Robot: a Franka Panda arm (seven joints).
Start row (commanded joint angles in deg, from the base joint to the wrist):
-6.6 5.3 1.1 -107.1 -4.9 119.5 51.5
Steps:
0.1 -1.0 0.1 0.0 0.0 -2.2 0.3
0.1 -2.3 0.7 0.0 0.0 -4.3 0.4
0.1 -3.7 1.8 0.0 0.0 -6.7 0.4
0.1 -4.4 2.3 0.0 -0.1 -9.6 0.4
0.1 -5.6 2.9 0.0 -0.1 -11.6 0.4
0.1 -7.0 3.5 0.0 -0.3 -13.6 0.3
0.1 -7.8 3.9 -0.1 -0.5 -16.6 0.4
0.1 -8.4 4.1 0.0 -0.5 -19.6 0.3
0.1 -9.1 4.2 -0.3 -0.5 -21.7 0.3
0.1 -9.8 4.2 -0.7 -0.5 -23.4 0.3
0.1 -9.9 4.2 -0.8 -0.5 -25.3 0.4
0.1 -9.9 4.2 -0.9 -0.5 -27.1 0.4
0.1 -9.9 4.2 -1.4 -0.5 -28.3 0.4
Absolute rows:
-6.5 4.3 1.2 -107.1 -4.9 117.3 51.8
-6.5 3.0 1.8 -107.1 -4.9 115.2 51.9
-6.5 1.6 2.9 -107.1 -4.9 112.8 51.9
-6.5 0.9 3.4 -107.1 -5.0 109.9 51.9
-6.5 -0.3 4.0 -107.1 -5.0 107.9 51.9
-6.5 -1.7 4.6 -107.1 -5.2 105.9 51.8
-6.5 -2.5 5.0 -107.2 -5.4 102.9 51.9
-6.5 -3.1 5.2 -107.1 -5.4 99.9 51.8
-6.5 -3.8 5.3 -107.4 -5.4 97.8 51.8
-6.5 -4.5 5.3 -107.8 -5.4 96.1 51.8
-6.5 -4.6 5.3 -107.9 -5.4 94.2 51.9
-6.5 -4.6 5.3 -108.0 -5.4 92.4 51.9
-6.5 -4.6 5.3 -108.5 -5.4 91.2 51.9

